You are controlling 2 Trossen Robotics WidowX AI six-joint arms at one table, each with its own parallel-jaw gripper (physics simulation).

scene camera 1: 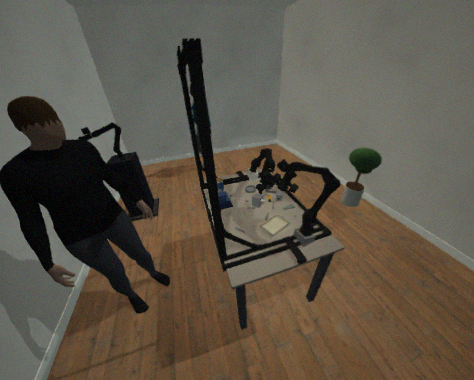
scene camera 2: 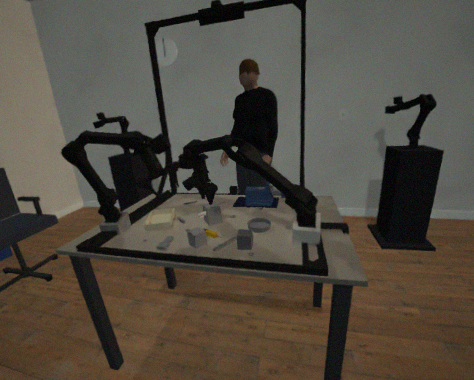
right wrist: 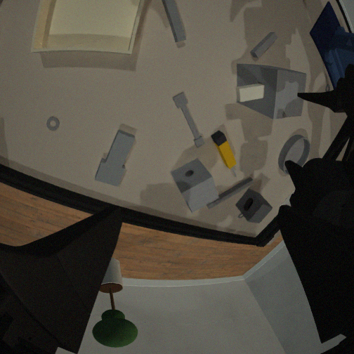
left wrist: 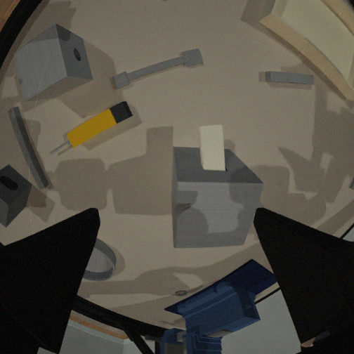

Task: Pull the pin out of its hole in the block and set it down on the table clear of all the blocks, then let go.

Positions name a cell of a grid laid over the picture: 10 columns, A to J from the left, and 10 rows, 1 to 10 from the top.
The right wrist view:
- left gripper: I4
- right gripper: F7
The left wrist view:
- left gripper: F7
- round dish: C8
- yellow-handled tool: D4
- cream pin: F5
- grey block: F7
